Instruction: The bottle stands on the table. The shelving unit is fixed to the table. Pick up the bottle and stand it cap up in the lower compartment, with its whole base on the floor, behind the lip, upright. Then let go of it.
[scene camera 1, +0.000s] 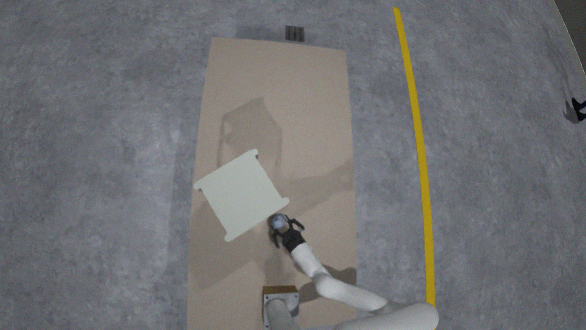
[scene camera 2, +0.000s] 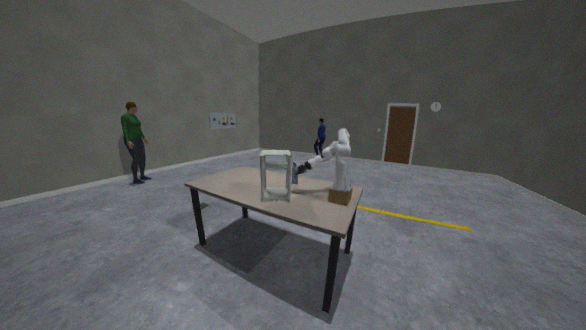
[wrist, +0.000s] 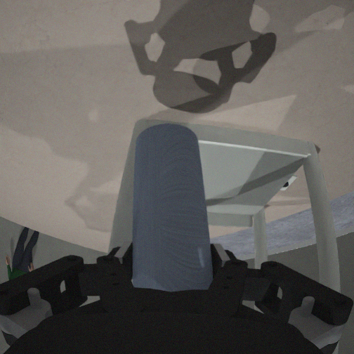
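Where they show: gripper, between the fingertips: (scene camera 2: 293, 173); arm's base, origin of its link: (scene camera 1: 276, 309) (scene camera 2: 339, 187).
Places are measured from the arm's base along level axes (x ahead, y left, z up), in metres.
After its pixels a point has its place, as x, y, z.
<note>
My gripper (scene camera 1: 281, 226) @[0.394, -0.040, 0.053] (scene camera 2: 298, 171) @[0.394, -0.040, 0.053] (wrist: 172, 255) is shut on the blue bottle (scene camera 1: 278, 221) @[0.389, -0.035, 0.155] (scene camera 2: 295, 176) @[0.372, -0.027, 0.034] (wrist: 170, 210). The bottle looks roughly upright and is held above the table, outside the shelving unit. The pale grey-green shelving unit (scene camera 1: 242, 195) @[0.491, 0.085, 0.250] (scene camera 2: 263, 177) @[0.523, 0.239, 0.083] (wrist: 324, 220) stands on the table. In the overhead view the bottle is close to the unit's lower right edge. In the wrist view the bottle covers part of the unit's near side, and the lower compartment's floor (wrist: 235, 175) shows to its right. The cap is hidden in the wrist view.
The table (scene camera 1: 310, 100) @[1.011, -0.300, -0.110] (scene camera 2: 225, 181) @[1.119, 0.013, -0.110] bears the shelving unit and the arm's base block (scene camera 1: 280, 289) @[0.065, -0.029, -0.056] (scene camera 2: 340, 196) @[-0.020, 0.059, -0.046]. The arm (scene camera 1: 350, 295) @[0.126, -0.230, 0.293] (scene camera 2: 341, 170) @[-0.007, 0.039, 0.148] reaches in from the base side. Shadows of the gripper and bottle fall on the table. Two people stand away from the table.
</note>
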